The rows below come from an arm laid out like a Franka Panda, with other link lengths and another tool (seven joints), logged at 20 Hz.
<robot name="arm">
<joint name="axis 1" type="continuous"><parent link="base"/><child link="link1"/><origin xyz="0 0 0.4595" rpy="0 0 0"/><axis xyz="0 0 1"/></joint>
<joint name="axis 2" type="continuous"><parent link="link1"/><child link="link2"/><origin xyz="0 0 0" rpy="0 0 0"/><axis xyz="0 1 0"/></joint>
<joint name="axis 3" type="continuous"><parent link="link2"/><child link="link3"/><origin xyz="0 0 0.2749" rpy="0 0 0"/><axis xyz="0 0 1"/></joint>
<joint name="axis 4" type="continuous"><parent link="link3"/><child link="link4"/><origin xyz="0.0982 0 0" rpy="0 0 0"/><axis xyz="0 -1 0"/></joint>
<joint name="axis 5" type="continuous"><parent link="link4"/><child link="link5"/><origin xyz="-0.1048 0 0.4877" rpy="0 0 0"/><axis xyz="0 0 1"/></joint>
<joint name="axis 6" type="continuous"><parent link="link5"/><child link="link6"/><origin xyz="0 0 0" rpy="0 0 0"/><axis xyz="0 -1 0"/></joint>
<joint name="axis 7" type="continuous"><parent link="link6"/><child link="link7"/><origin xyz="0.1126 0 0" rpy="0 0 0"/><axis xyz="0 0 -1"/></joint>
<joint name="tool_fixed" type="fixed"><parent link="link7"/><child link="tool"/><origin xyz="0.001 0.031 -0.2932" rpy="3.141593 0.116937 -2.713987"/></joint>
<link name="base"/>
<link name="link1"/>
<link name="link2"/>
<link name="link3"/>
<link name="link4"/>
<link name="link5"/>
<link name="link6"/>
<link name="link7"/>
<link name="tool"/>
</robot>
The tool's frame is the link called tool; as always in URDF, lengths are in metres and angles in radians. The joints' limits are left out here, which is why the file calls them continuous.
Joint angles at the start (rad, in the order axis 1, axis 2, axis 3, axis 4, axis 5, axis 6, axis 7): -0.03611, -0.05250, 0.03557, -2.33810, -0.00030, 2.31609, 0.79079
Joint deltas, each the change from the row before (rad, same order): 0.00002, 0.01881, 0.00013, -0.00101, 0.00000, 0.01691, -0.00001; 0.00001, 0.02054, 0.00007, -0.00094, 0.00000, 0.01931, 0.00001; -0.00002, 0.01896, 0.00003, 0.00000, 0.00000, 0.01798, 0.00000; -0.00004, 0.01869, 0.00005, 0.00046, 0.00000, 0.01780, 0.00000; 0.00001, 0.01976, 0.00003, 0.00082, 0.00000, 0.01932, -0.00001; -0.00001, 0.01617, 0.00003, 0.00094, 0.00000, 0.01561, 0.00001; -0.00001, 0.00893, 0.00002, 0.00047, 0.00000, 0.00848, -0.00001; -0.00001, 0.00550, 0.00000, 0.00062, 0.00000, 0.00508, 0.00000
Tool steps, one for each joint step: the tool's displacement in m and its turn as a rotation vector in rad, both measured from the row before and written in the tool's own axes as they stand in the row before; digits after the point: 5 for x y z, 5 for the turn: 0.00206, 0.00000, 0.01044, 0.00038, 0.00295, -0.00022; 0.00207, 0.00000, 0.01121, 0.00007, 0.00228, -0.00008; 0.00151, 0.00009, 0.00989, -0.00029, 0.00115, 0.00003; 0.00135, 0.00012, 0.00950, -0.00048, 0.00063, 0.00007; 0.00126, 0.00020, 0.00982, -0.00080, -0.00011, 0.00008; 0.00105, 0.00014, 0.00791, -0.00068, -0.00016, 0.00011; 0.00070, 0.00003, 0.00440, -0.00031, 0.00009, 0.00004; 0.00028, 0.00006, 0.00257, -0.00025, -0.00012, 0.00006
